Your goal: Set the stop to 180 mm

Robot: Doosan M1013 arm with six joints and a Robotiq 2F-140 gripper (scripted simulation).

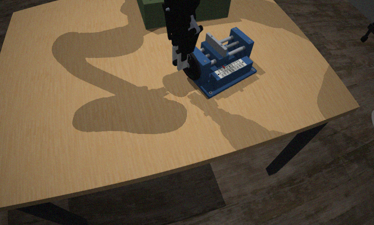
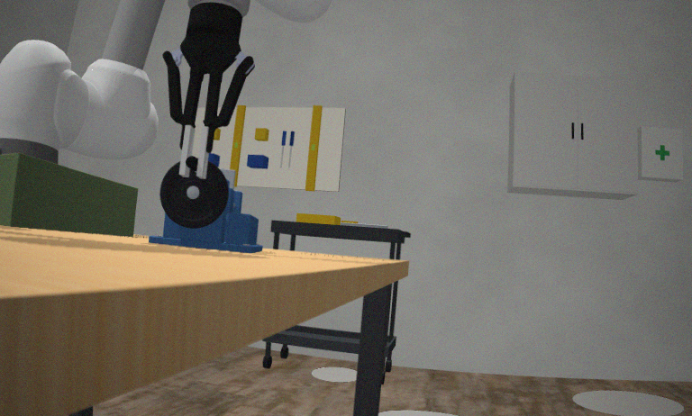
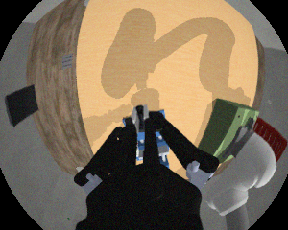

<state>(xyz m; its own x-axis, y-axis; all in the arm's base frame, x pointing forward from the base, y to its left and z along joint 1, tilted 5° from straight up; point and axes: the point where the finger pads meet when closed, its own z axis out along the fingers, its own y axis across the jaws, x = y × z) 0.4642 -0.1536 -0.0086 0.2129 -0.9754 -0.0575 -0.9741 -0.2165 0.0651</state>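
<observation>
Now: hand 2 cm to the right of the handwheel and 2 cm above it. The rest, counted from my hand: stop plate: 2 cm behind, 12 cm to the left, 4 cm below.
</observation>
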